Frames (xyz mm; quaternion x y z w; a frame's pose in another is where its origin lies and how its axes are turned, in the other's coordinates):
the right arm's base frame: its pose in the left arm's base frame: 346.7 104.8 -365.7 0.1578 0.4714 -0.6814 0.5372
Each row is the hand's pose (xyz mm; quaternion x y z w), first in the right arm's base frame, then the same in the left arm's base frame.
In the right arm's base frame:
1: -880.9 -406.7 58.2 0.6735 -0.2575 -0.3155 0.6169
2: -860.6 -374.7 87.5 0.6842 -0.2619 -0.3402 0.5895
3: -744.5 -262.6 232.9 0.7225 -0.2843 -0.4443 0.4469
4: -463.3 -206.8 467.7 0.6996 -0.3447 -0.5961 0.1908
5: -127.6 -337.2 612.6 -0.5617 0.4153 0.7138 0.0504
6: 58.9 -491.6 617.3 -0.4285 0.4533 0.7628 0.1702
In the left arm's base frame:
1: 334.0 562.6 491.6 0.1350 -0.2567 -0.9480 0.1315
2: 363.2 527.7 476.7 0.1217 -0.2753 -0.9483 0.1004
3: 461.0 344.3 413.4 -0.0555 0.3643 0.9287 0.0427
4: 473.7 -9.2 302.9 0.1099 0.4779 0.8344 0.2516
5: 275.8 -325.5 195.7 0.3257 0.5170 0.6794 0.4063
6: 71.6 -441.4 136.5 0.4651 0.4954 0.5673 0.4652

